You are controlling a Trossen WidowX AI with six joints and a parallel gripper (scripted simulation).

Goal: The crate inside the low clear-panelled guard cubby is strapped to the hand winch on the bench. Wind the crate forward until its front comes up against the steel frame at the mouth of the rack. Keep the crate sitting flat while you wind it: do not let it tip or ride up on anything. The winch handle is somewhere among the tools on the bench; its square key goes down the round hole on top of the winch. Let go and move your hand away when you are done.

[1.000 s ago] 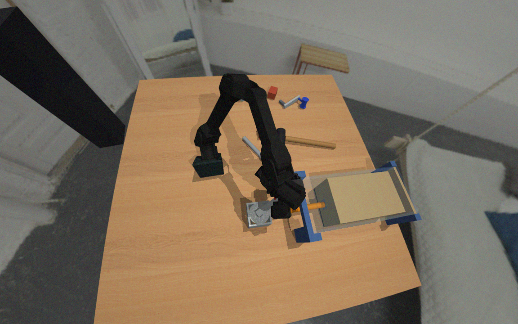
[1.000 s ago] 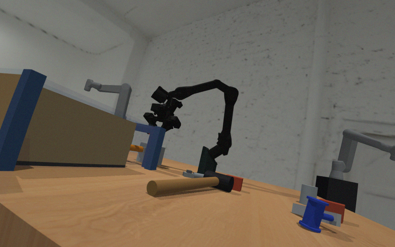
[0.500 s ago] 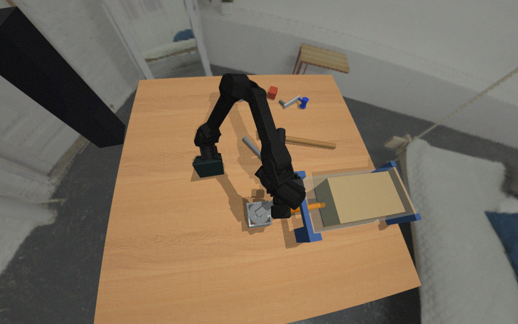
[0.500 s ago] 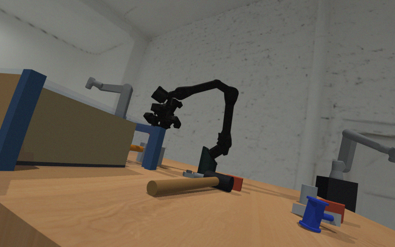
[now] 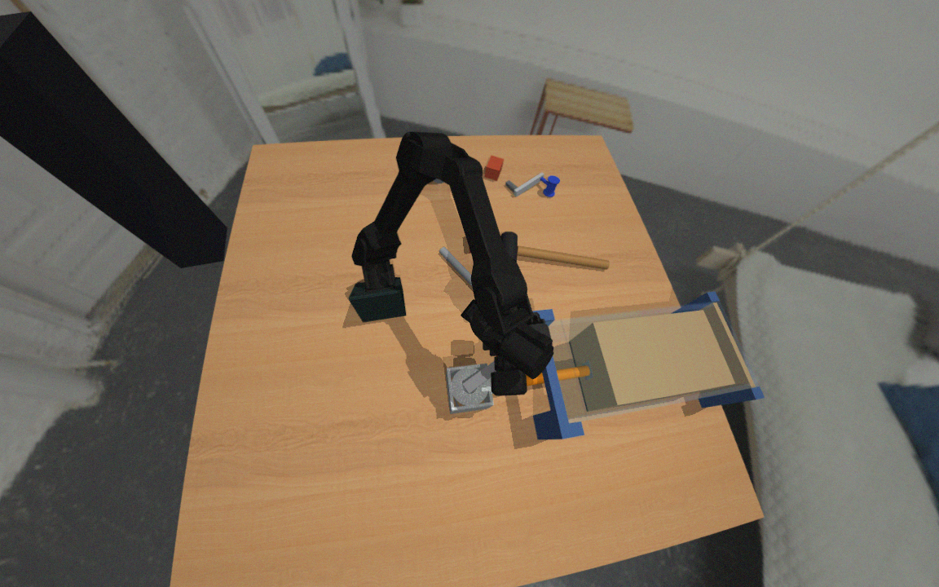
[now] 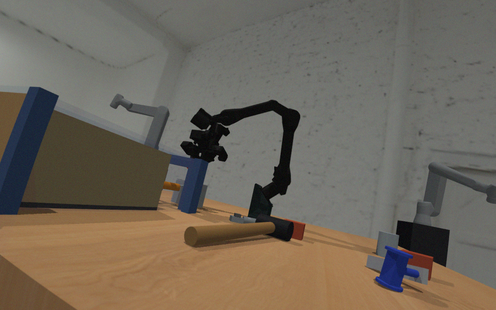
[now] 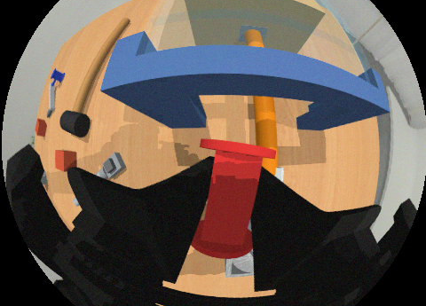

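My gripper tip is now 5 cm past the red-knobbed winch handle, 1 cm to the left of it and 3 cm above it. The rest, counted from my gripper tip: winch 12 cm behind, 4 cm to the right, 10 cm below; then red knob 2 cm behind; then blue steel frame 5 cm ahead, 5 cm to the right, 3 cm below.
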